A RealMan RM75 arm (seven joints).
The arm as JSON. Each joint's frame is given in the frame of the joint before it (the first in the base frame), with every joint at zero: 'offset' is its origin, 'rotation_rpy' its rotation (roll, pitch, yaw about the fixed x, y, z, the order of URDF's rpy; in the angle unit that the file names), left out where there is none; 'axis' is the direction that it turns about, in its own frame. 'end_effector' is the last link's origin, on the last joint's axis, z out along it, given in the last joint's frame.
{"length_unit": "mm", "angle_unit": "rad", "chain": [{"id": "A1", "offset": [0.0, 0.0, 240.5], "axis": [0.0, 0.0, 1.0]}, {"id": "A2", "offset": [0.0, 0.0, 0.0], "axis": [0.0, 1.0, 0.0]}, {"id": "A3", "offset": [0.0, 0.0, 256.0], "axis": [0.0, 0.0, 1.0]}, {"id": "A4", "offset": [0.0, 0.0, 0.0], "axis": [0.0, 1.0, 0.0]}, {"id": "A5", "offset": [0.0, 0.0, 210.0], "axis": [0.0, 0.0, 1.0]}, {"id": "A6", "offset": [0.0, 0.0, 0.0], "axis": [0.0, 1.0, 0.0]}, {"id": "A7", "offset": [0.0, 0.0, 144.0], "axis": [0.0, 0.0, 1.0]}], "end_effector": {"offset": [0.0, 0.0, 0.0]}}
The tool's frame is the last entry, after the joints.
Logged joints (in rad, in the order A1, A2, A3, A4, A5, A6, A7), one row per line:
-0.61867, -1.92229, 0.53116, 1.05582, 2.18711, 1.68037, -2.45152
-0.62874, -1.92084, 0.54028, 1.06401, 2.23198, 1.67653, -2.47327
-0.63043, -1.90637, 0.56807, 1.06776, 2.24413, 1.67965, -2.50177
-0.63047, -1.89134, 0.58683, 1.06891, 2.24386, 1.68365, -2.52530
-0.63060, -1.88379, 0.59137, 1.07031, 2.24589, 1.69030, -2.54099
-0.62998, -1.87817, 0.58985, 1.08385, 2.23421, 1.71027, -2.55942
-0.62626, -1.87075, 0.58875, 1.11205, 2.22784, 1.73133, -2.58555
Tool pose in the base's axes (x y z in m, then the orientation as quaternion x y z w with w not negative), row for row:
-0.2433, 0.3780, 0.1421, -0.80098, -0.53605, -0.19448, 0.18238
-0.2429, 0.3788, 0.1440, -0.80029, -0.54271, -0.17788, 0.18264
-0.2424, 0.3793, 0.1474, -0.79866, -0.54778, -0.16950, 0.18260
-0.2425, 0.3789, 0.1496, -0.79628, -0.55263, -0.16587, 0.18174
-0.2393, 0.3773, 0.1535, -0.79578, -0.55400, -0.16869, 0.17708
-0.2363, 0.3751, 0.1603, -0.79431, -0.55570, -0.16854, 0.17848
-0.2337, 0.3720, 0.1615, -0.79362, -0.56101, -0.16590, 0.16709
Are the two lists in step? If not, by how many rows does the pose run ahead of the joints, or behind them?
The pose runs 1 row ahead of the joints: the pose in row i belongs to the joints in row i + 1.
